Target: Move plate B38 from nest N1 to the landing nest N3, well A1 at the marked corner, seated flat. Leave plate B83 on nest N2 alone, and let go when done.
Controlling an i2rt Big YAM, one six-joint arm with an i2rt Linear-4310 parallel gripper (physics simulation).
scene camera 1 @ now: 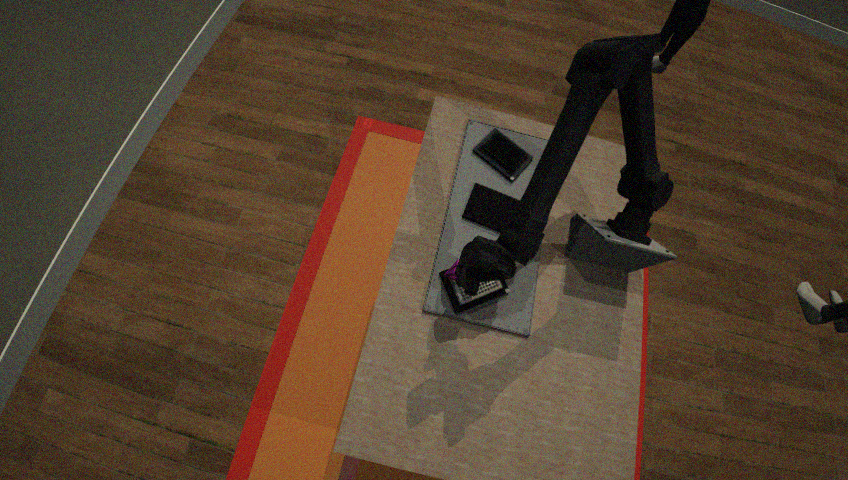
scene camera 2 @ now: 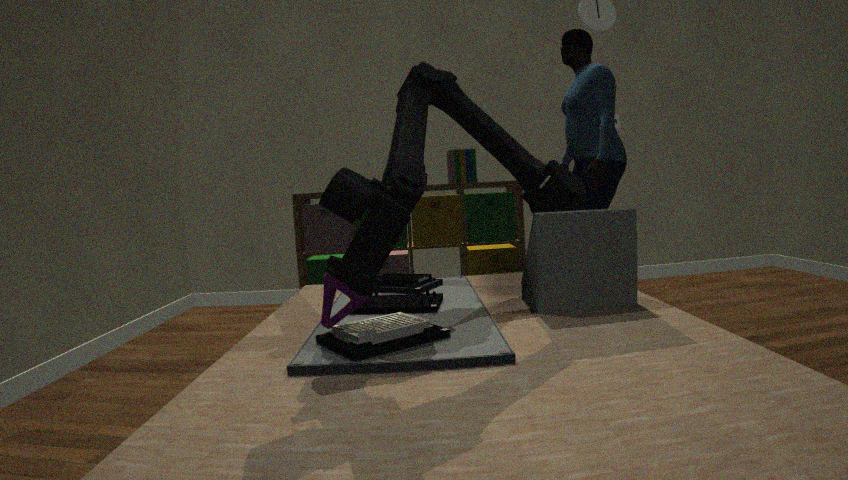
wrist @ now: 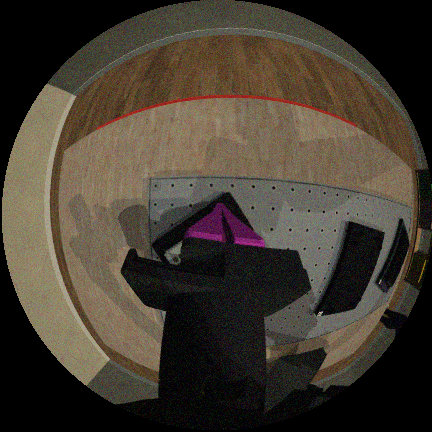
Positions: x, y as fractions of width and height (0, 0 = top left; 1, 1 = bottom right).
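My gripper (scene camera 2: 0.38, 0.68) is shut and touches a white well plate. You'd see my gripper (scene camera 1: 0.53, 0.57) in scene camera 1 too, and the wrist view also has my gripper (wrist: 0.51, 0.48). There's a black well plate (scene camera 1: 0.59, 0.31) here as well.
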